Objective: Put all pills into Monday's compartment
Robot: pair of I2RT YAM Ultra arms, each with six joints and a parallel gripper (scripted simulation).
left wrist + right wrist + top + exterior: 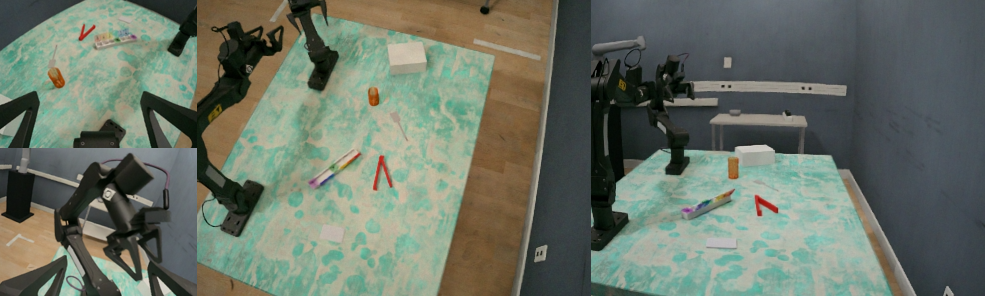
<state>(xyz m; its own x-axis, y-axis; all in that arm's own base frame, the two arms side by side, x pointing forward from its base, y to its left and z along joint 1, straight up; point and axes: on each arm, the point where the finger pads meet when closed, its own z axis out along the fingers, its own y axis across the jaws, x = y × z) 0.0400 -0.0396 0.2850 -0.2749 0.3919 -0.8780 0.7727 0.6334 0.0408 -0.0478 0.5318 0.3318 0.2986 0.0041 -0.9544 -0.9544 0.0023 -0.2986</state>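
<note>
The orange pill bottle is 330 mm below my right hand, 330 mm ahead of it and 50 mm to the left of it. Also, from my right hand: white box (380 mm ahead, 320 mm below, 290 mm to the left); then lid (350 mm to the right, 320 mm below, 260 mm ahead); then white card (490 mm to the right, 400 mm ahead, 340 mm below).
</note>
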